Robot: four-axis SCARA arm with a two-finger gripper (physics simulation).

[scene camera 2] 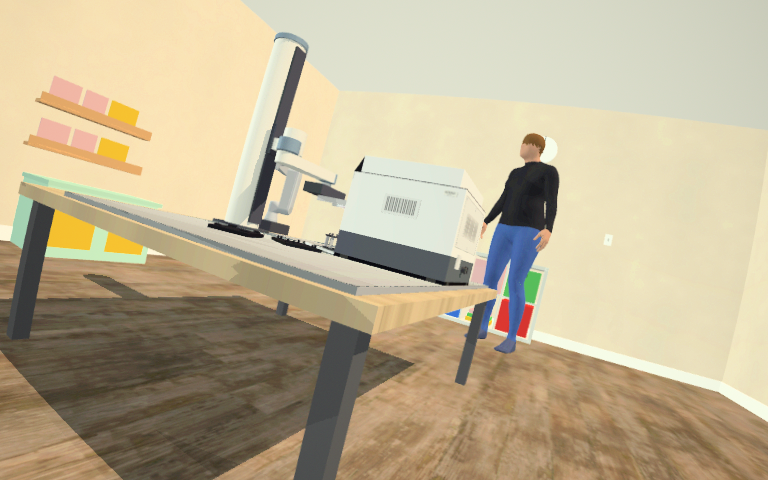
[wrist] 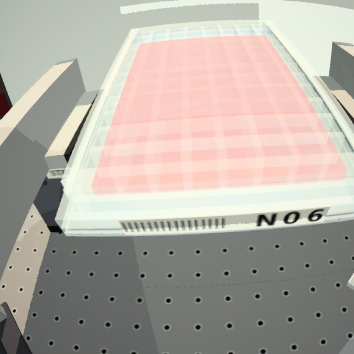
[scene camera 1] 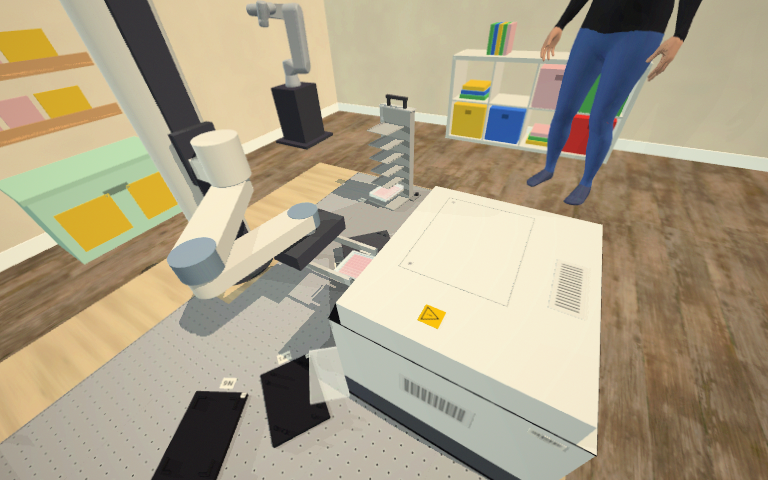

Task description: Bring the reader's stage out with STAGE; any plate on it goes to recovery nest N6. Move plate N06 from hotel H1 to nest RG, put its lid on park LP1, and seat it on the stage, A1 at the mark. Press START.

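Frame: origin at the arm's base, x ahead, y left, z up, level; metres.
Seen in the pictures: gripper, between the fingertips: point(wrist: 208, 63) point(scene camera 1: 364, 266).
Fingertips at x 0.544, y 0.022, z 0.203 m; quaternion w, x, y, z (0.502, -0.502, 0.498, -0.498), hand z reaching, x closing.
Observation:
A point is followed by its place in that frame.
My gripper point(scene camera 1: 352, 266) {z 0.203, x 0.544, y 0.022 m} point(wrist: 208, 63) {z 0.203, x 0.544, y 0.022 m} is shut on plate N06 point(scene camera 1: 355, 263) {z 0.201, x 0.517, y 0.021 m} point(wrist: 220, 120) {z 0.200, x 0.505, y 0.021 m}, gripping its two long sides. The plate has pink wells and a clear cover layer; its N06 label faces the wrist camera. It is level above the perforated deck, beside the reader point(scene camera 1: 464, 254) {z 0.353, x 0.772, y 0.006 m} point(scene camera 2: 396, 209) {z 0.199, x 0.793, y -0.181 m}. The reader hides part of the plate in scene camera 1. Hotel point(scene camera 1: 411, 152) {z 0.223, x 0.377, y 0.616 m} stands behind, with another pink plate point(scene camera 1: 386, 193) {z 0.075, x 0.314, y 0.518 m} low in it. Black nest N6 point(scene camera 1: 201, 435) {z 0.025, x 0.401, y -0.402 m} shows no plate. The stage cannot be made out.
A second black nest point(scene camera 1: 288, 396) {z 0.023, x 0.503, y -0.256 m} lies beside the reader, with a translucent panel point(scene camera 1: 328, 384) {z 0.028, x 0.568, y -0.193 m} overlapping its edge. Another dark piece point(scene camera 1: 374, 236) {z 0.073, x 0.414, y 0.260 m} lies between arm and hotel. The arm's column point(scene camera 2: 257, 130) {z 0.433, x 0.022, y -0.071 m} stands at the deck's far side. A person point(scene camera 2: 526, 198) stands beyond the table.

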